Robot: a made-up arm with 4 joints. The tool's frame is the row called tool. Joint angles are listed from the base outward. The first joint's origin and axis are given. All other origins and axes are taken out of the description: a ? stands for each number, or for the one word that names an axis. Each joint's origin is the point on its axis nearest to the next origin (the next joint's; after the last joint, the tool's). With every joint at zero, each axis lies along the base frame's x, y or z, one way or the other. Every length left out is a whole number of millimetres.
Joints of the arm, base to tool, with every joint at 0 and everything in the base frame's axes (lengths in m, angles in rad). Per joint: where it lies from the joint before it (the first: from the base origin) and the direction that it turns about. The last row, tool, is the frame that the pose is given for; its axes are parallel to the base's.
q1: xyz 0 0 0.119 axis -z
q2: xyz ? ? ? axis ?
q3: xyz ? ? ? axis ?
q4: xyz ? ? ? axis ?
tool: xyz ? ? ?
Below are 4 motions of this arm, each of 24 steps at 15 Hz.
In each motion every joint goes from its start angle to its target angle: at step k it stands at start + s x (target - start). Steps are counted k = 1, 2, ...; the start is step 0. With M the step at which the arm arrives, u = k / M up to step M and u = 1 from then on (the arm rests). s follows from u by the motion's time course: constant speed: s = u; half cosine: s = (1 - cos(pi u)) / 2; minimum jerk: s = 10 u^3 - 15 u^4 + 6 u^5.
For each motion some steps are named. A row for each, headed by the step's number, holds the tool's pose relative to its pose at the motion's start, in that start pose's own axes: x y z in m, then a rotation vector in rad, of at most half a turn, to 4 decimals.
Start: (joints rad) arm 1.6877 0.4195 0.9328 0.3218
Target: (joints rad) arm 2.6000 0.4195 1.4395 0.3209
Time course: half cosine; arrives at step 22
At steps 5, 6, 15, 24:
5: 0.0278 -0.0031 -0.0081 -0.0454 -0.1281 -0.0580
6: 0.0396 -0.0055 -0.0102 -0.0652 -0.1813 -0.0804
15: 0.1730 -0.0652 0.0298 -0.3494 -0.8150 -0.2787
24: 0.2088 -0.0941 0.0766 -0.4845 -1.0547 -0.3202

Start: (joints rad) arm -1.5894 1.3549 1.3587 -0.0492
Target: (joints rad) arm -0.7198 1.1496 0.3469 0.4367
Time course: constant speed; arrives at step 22
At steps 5, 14, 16, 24:
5: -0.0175 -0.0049 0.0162 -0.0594 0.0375 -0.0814
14: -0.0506 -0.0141 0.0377 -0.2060 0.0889 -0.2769
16: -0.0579 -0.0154 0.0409 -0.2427 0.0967 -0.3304
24: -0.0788 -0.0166 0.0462 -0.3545 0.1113 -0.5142

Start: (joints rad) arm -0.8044 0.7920 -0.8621 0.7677
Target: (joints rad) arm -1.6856 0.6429 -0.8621 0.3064
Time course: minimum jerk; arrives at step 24
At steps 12, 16, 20, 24:
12: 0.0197 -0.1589 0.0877 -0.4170 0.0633 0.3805
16: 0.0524 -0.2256 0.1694 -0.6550 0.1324 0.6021
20: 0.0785 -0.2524 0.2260 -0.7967 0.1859 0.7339
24: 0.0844 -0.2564 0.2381 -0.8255 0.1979 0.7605

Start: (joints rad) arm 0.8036 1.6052 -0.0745 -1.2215
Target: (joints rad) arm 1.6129 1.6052 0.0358 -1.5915
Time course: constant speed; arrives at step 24
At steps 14, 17, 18, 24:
14: 0.0375 -0.1699 -0.0575 -0.5219 -0.1278 0.2269
17: 0.0473 -0.2077 -0.0556 -0.6378 -0.1407 0.2725
18: 0.0505 -0.2202 -0.0538 -0.6767 -0.1439 0.2873
24: 0.0700 -0.2913 -0.0320 -0.9125 -0.1507 0.3715

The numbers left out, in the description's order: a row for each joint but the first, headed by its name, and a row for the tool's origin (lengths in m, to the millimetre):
q2: xyz -0.062 -0.065 0, axis +x
q3: xyz 0 -0.101 -0.002, axis -y
q4: xyz -0.038 0 -0.293, axis -z
tool: xyz -0.12 0.07 0

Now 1 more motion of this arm.
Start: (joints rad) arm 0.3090 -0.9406 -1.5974 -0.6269
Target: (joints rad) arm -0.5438 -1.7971 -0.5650 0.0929
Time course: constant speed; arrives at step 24
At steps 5, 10, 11, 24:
5: 0.0875 -0.0595 -0.0237 -0.2837 -0.2575 -0.3189
10: 0.1721 -0.1484 -0.0036 -0.5476 -0.5668 -0.6082
11: 0.1870 -0.1679 0.0067 -0.5974 -0.6349 -0.6617
24: 0.2597 -0.3540 0.3028 -1.1294 -1.7032 -1.1704

